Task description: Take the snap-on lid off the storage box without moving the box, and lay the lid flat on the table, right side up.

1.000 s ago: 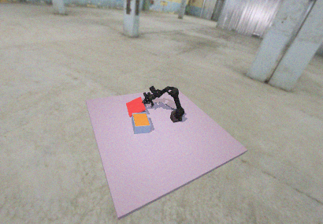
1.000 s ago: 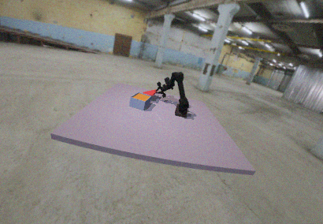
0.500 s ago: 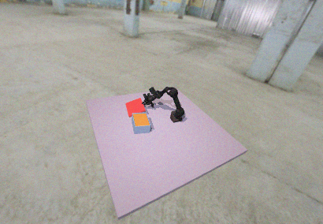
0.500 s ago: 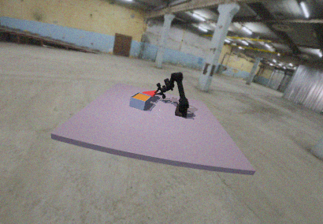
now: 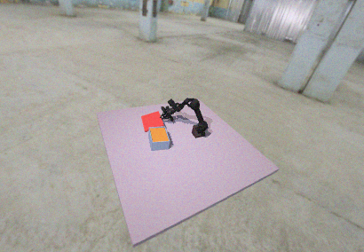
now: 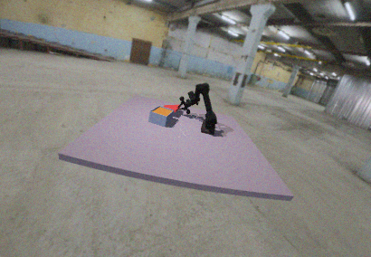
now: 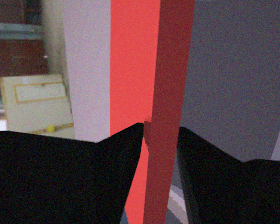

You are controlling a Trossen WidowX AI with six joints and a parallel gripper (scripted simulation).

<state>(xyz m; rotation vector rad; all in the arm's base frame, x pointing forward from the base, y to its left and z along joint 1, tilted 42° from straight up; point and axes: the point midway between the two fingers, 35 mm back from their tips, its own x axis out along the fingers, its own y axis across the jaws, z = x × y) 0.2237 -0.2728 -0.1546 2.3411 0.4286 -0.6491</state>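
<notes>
Right now my gripper tip is 8 cm short of the lid, 3 cm to the left of it and 2 cm above it. Round my gripper tip: blue-grey storage box: 16 cm ahead, 23 cm to the left, 1 cm below.
</notes>
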